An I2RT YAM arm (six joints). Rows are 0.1 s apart.
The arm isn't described. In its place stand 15 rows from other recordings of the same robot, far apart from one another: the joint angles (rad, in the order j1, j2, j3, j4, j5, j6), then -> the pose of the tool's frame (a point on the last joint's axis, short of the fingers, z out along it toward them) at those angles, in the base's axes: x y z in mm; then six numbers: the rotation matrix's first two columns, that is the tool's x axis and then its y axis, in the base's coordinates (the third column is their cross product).
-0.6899, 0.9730, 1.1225, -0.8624, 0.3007, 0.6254 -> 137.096 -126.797 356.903 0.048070 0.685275 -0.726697 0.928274 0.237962 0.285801
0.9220, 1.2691, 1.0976, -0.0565, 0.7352, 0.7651 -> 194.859 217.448 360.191 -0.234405 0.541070 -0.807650 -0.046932 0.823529 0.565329
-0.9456, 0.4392, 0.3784, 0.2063, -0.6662, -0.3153 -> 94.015 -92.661 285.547 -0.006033 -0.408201 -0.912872 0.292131 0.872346 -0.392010
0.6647, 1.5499, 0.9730, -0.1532, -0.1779, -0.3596 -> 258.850 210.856 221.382 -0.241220 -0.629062 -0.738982 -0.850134 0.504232 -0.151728
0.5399, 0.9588, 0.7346, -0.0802, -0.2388, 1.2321 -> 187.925 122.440 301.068 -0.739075 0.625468 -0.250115 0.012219 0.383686 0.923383
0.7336, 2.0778, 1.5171, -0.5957, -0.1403, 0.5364 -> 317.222 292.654 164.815 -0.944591 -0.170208 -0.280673 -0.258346 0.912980 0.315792
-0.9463, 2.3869, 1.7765, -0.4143, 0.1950, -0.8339 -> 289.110 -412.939 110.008 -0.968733 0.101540 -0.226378 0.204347 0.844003 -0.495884
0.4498, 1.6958, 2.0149, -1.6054, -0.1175, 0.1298 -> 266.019 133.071 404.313 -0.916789 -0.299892 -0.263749 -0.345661 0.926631 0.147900
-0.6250, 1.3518, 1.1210, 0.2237, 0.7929, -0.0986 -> 239.685 -204.202 372.857 -0.103020 -0.010860 -0.994620 0.982952 0.151981 -0.103471
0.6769, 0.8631, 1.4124, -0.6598, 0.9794, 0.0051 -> 111.495 51.679 482.841 -0.084461 -0.064221 -0.994355 0.294395 0.951763 -0.086476
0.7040, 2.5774, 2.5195, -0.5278, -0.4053, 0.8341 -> 433.081 386.166 241.402 -0.909192 0.120943 -0.398424 -0.255804 0.592764 0.763672
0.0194, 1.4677, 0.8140, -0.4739, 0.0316, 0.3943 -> 270.772 4.129 175.744 -0.836153 0.367819 -0.406888 0.341587 0.929606 0.138388
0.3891, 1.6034, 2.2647, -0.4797, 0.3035, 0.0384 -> 273.566 100.664 594.677 0.163524 0.106641 -0.980759 -0.096391 0.991111 0.091695
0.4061, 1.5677, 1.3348, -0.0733, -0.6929, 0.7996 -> 329.168 166.297 348.771 -0.812178 0.251323 -0.526501 -0.403251 0.410342 0.817929
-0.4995, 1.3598, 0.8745, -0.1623, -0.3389, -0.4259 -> 264.804 -131.009 245.536 -0.572736 -0.131358 -0.809147 -0.019353 0.988969 -0.146852
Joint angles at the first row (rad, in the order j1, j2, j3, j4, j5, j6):
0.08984, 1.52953, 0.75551, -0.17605, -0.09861, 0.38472
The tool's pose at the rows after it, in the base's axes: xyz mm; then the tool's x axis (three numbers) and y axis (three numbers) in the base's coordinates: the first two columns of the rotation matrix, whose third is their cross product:
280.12 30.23 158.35 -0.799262 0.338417 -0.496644 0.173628 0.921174 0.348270
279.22 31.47 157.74 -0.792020 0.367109 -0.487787 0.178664 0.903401 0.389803
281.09 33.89 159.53 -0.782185 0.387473 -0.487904 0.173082 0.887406 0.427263
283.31 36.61 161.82 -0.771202 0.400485 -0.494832 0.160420 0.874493 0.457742
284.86 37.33 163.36 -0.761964 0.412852 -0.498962 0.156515 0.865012 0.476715
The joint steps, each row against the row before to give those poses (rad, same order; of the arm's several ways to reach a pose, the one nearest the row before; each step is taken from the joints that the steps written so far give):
0.00000, -0.03128, -0.04232, 0.02897, -0.04158, 0.04082
0.00115, -0.00421, -0.01260, 0.02594, -0.02822, 0.03434
0.00494, 0.00000, -0.00076, 0.02785, -0.02405, 0.02859
0.00651, 0.00001, 0.00000, 0.03129, -0.01830, 0.02138
0.00073, -0.00002, -0.00002, 0.02060, -0.00993, 0.01524

